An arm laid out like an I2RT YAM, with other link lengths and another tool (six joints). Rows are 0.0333 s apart.
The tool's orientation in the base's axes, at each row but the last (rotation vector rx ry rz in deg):
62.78 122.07 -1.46
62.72 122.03 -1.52
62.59 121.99 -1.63
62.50 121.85 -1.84
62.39 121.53 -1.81
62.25 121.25 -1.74
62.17 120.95 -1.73
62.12 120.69 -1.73
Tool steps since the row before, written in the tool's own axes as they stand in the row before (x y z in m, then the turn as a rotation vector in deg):
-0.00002 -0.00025 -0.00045 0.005 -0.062 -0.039
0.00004 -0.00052 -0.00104 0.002 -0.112 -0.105
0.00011 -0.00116 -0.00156 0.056 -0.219 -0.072
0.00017 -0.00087 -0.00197 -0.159 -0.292 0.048
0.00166 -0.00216 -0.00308 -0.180 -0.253 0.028
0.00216 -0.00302 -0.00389 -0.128 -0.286 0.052
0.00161 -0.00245 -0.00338 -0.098 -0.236 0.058
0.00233 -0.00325 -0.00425 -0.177 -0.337 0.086
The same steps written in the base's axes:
-0.00044 -0.00003 0.00027 -0.069 -0.023 0.007
-0.00100 0.00004 0.00059 -0.143 -0.036 0.043
-0.00180 -0.00015 0.00074 -0.220 -0.077 -0.046
-0.00186 0.00022 0.00108 -0.120 -0.313 -0.022
-0.00399 0.00080 0.00057 -0.097 -0.296 0.017
-0.00528 0.00086 0.00057 -0.125 -0.289 -0.042
-0.00437 0.00068 0.00069 -0.097 -0.238 -0.051
-0.00572 0.00096 0.00060 -0.123 -0.367 -0.051

